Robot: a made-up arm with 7 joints.
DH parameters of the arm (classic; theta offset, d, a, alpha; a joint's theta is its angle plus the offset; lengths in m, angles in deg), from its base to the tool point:
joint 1: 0 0.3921 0 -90
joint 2: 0 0 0 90
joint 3: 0 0.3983 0.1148 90
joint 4: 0 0 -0.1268 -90
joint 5: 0 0.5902 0 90
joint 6: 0 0 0.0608 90
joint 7: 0 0 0 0
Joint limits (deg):
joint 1: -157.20..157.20
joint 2: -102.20..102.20
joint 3: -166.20..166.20
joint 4: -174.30..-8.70
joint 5: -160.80..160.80
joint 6: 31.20..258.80
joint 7: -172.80..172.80
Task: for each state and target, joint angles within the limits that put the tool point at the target. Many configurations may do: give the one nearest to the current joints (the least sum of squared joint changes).
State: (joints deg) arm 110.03 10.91 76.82 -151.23 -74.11 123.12 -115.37
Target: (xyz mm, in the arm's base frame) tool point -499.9 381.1 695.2
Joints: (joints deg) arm 94.56 -26.10 39.85 -130.34 -73.15 123.75 -115.37
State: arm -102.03 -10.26 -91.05 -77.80 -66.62 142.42 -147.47
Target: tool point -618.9 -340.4 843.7
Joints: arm -83.99 -14.45 -63.67 -105.70 -70.99 150.06 -147.47
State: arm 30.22 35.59 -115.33 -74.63 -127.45 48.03 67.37
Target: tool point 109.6 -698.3 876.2
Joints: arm 21.47 24.30 -113.78 -105.06 -125.91 49.14 67.37
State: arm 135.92 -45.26 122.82 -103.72 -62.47 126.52 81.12
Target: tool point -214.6 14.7 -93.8
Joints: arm 112.73 -87.34 154.65 -154.61 -65.44 125.56 81.12
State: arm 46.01 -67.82 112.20 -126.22 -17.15 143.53 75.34
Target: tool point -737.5 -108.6 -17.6
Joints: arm 56.95 -75.26 131.92 -107.69 -17.77 143.12 75.34
